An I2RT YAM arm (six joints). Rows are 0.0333 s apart.
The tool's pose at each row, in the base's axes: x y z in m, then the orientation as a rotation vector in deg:
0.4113, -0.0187, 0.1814, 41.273, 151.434, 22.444
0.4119, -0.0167, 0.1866, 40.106, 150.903, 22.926
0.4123, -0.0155, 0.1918, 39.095, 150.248, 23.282
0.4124, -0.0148, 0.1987, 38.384, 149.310, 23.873
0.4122, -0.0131, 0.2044, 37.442, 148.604, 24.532
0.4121, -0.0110, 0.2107, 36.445, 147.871, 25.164
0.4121, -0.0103, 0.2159, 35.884, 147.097, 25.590
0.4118, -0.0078, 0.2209, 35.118, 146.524, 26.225
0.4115, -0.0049, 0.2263, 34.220, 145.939, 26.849
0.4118, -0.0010, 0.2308, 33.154, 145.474, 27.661
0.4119, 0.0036, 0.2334, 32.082, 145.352, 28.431
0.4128, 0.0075, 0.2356, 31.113, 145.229, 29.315
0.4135, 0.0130, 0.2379, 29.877, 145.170, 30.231
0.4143, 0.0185, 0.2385, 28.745, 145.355, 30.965
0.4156, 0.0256, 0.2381, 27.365, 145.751, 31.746
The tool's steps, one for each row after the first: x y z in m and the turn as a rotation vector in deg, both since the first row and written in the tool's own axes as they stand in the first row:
-0.0009, 0.0038, -0.0041, -0.696, -0.479, -0.710
-0.0020, 0.0068, -0.0083, -1.324, -1.086, -1.326
-0.0036, 0.0099, -0.0143, -2.138, -1.844, -1.680
-0.0041, 0.0132, -0.0192, -2.968, -2.385, -2.202
-0.0047, 0.0172, -0.0245, -3.802, -2.956, -2.768
-0.0058, 0.0196, -0.0290, -4.438, -3.585, -3.056
-0.0056, 0.0233, -0.0332, -5.183, -3.974, -3.470
-0.0053, 0.0275, -0.0377, -5.952, -4.384, -3.980
-0.0047, 0.0325, -0.0409, -6.836, -4.626, -4.589
-0.0031, 0.0373, -0.0424, -7.577, -4.557, -5.229
-0.0023, 0.0417, -0.0434, -8.371, -4.433, -5.775
-0.0006, 0.0474, -0.0442, -9.212, -4.246, -6.511
0.0015, 0.0525, -0.0435, -9.829, -3.881, -7.213
0.0044, 0.0588, -0.0414, -10.444, -3.308, -8.090

